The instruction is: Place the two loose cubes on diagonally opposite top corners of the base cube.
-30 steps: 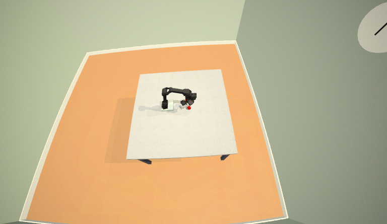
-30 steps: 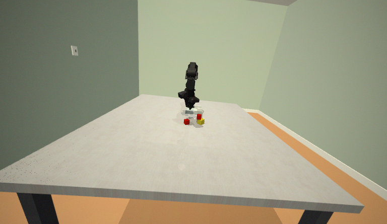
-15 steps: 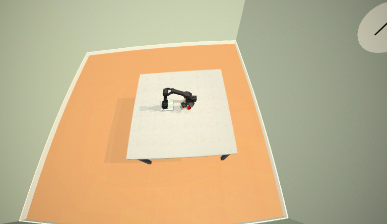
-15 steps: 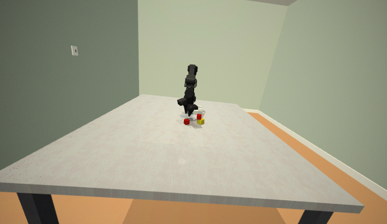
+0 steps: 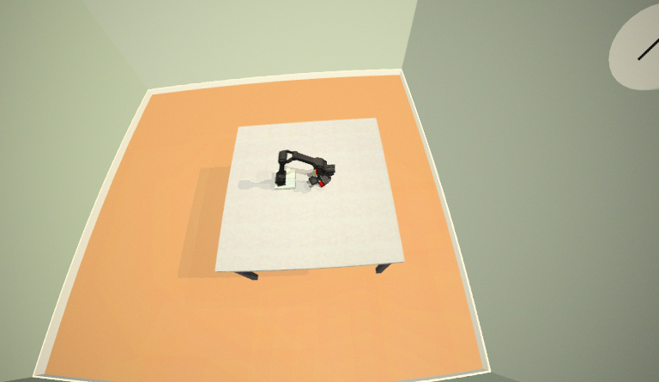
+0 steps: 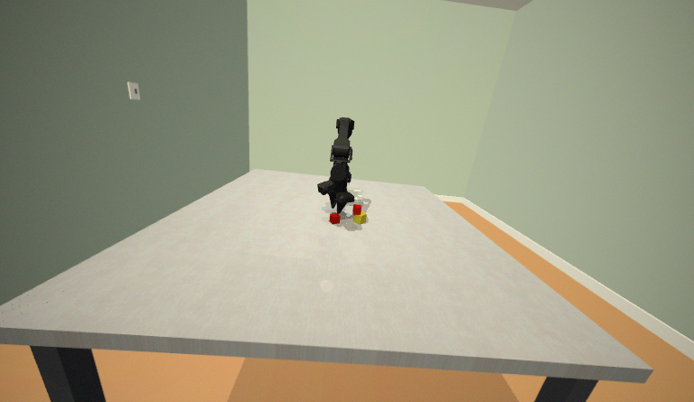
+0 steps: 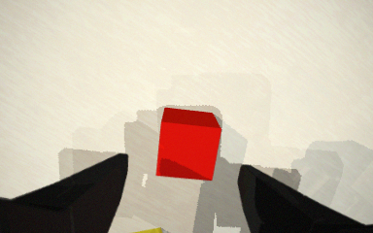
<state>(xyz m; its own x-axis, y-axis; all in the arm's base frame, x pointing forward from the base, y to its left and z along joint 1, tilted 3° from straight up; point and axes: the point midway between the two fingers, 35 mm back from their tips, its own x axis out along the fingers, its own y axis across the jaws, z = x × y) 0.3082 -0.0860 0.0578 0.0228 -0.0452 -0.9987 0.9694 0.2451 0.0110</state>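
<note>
Right now the yellow base cube is 110 mm to the left of my gripper tip, 30 mm below it and 10 mm behind it.
</note>
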